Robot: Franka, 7 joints.
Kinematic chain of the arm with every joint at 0, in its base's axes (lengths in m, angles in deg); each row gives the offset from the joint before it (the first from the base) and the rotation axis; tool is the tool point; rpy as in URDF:
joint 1: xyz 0 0 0.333 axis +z
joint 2: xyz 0 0 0 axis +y
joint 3: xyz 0 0 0.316 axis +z
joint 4: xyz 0.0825 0 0 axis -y
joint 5: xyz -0.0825 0 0.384 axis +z
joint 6: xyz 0 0 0 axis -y
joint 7: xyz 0.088 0 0 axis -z
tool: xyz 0 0 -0.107 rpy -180 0 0
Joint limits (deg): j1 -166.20..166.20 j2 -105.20..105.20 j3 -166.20..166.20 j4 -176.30..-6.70 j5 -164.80..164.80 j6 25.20..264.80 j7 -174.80..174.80
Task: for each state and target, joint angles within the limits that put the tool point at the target. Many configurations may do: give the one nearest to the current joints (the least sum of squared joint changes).
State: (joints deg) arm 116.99 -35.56 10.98 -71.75 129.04 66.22 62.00
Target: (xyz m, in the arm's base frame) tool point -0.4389 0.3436 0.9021
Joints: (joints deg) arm 123.44 10.38 13.31 -65.53 134.68 90.05 62.00
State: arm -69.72 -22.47 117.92 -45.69 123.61 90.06 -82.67
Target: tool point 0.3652 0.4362 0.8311
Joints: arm -82.53 -14.61 107.55 -72.57 115.19 80.01 -82.67
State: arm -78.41 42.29 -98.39 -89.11 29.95 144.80 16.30
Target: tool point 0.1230 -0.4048 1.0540
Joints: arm -34.54 49.26 -137.99 -53.35 32.26 160.50 16.30
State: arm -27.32 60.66 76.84 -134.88 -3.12 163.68 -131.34
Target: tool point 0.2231 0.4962 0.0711
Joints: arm -3.37 80.87 60.22 -123.36 -1.50 163.85 -131.34
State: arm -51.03 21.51 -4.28 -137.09 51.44 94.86 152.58
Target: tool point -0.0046 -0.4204 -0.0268
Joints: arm -70.75 53.43 -21.18 -119.55 53.45 110.24 152.58
